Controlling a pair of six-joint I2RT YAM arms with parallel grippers.
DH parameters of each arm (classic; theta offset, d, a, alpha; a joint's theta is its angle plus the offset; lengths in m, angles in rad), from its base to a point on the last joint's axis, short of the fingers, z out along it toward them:
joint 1: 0 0.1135 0.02 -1.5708
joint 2: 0 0 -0.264 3.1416
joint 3: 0.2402 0 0.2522 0
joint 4: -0.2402 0 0.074 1.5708
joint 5: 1.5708 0 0 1.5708
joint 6: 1.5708 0.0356 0 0
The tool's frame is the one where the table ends.
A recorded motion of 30 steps. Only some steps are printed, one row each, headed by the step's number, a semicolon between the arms.
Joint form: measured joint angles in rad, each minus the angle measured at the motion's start. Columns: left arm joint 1, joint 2, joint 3, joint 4, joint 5, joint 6; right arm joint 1, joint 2, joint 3, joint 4, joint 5, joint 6.
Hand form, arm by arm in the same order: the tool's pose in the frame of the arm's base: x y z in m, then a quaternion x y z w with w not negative. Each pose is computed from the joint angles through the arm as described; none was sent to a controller.
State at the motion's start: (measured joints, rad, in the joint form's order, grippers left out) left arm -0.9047 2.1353 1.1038 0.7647 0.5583 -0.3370; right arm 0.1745 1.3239 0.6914 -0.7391 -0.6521 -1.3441
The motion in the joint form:
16: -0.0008 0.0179 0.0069 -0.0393 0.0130 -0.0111; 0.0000 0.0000 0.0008 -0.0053 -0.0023 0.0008
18: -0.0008 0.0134 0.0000 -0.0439 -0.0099 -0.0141; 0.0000 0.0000 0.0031 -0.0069 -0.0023 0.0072
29: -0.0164 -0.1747 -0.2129 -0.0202 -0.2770 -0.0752; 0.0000 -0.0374 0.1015 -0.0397 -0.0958 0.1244
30: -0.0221 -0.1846 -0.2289 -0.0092 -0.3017 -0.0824; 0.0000 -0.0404 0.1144 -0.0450 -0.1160 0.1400
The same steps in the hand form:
16: 0.2560 -0.3575 0.1202 0.37269 0.70160 -0.51496 0.32198; 0.2015 0.0575 0.1729 -0.67119 0.66236 0.21601 0.25324
18: 0.2558 -0.3561 0.1196 0.36593 0.70850 -0.50817 0.32541; 0.2017 0.0576 0.1735 -0.66913 0.66440 0.21662 0.25281
29: 0.2300 -0.3190 0.1371 0.28158 0.75775 -0.44662 0.38348; 0.2120 0.0620 0.2080 -0.63262 0.67094 0.24395 0.30021
30: 0.2269 -0.3173 0.1375 0.27433 0.75961 -0.44300 0.38920; 0.2130 0.0627 0.2125 -0.62713 0.67029 0.25198 0.30646

